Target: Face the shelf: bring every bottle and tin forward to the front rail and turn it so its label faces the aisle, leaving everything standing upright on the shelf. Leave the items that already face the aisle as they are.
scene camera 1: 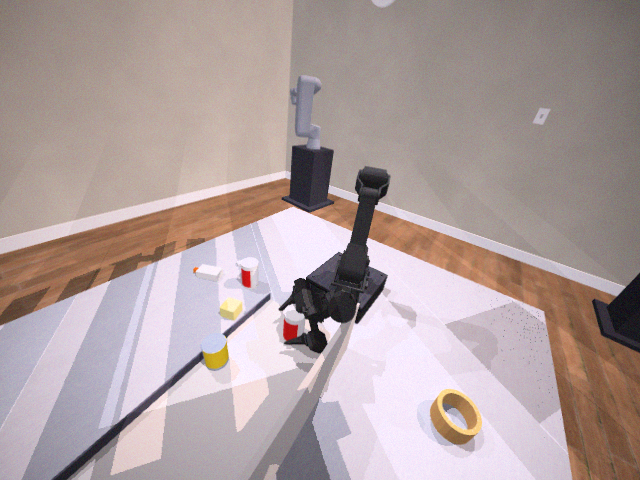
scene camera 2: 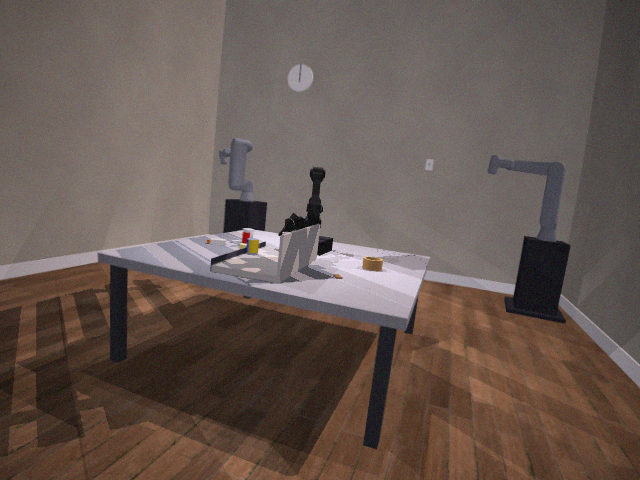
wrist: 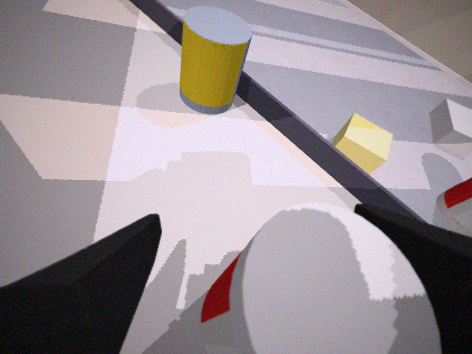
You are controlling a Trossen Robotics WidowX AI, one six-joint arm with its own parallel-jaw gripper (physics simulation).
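Places are measured from the arm's base along level axes (x back, y down, z right), in metres.
Where they show: gripper, fingertip midpoint: [scene camera 1: 281,326] [wrist: 256,217].
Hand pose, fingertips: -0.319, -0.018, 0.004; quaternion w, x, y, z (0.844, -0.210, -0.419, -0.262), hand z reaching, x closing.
Note:
Things, the pixels of their top centre, and the offset from my fingertips, as dx, dy, dz. Level surfaces: height alone.
- white tin with a red label, middle of its top: [wrist: 343,296] [scene camera 1: 295,312] +0.037, -0.033, -0.010
- shelf board, its level: dy +0.066
- yellow-labelled tin, middle of its top: [wrist: 219,24] [scene camera 1: 213,342] [scene camera 2: 253,239] -0.148, -0.004, +0.071
- red-and-white container, middle of its top: [scene camera 1: 249,262] [scene camera 2: 248,229] +0.096, -0.007, +0.271
- yellow block, middle of its top: [wrist: 369,135] [scene camera 1: 230,304] -0.027, +0.054, +0.200
- white item with an orange tip, middle of its top: [wrist: 463,115] [scene camera 1: 206,269] [scene camera 2: 216,239] +0.009, +0.064, +0.415
- tan ring, middle of its top: [scene camera 1: 459,410] [scene camera 2: 373,258] +0.151, +0.042, -0.426
- small orange piece, middle of its top: [scene camera 2: 337,275] -0.147, +0.084, -0.365
A white tin with a red label [scene camera 1: 290,328] [wrist: 310,285] stands upright on the shelf board [scene camera 1: 155,428], back from the dark front rail [scene camera 1: 155,397] [scene camera 2: 227,255] [wrist: 300,135]. Its red patch shows at its left in the wrist view. My gripper [scene camera 1: 283,325] [wrist: 256,217] is open, its fingers on either side of this tin; contact cannot be told. A yellow-labelled tin [scene camera 1: 215,353] [scene camera 2: 252,246] [wrist: 212,67] stands upright at the rail, yellow towards the wrist camera, with a grey strip on its rail side. The pale back panel [scene camera 2: 302,253] hides part of the arm.
Beyond the rail, on the table, are another red-and-white container [scene camera 1: 247,277] [scene camera 2: 246,237], a yellow block [scene camera 1: 231,308] [wrist: 367,145] and a white item with an orange tip [scene camera 1: 209,272] [scene camera 2: 218,241]. A tan ring [scene camera 1: 438,421] and a small orange piece [scene camera 2: 337,276] lie behind the panel.

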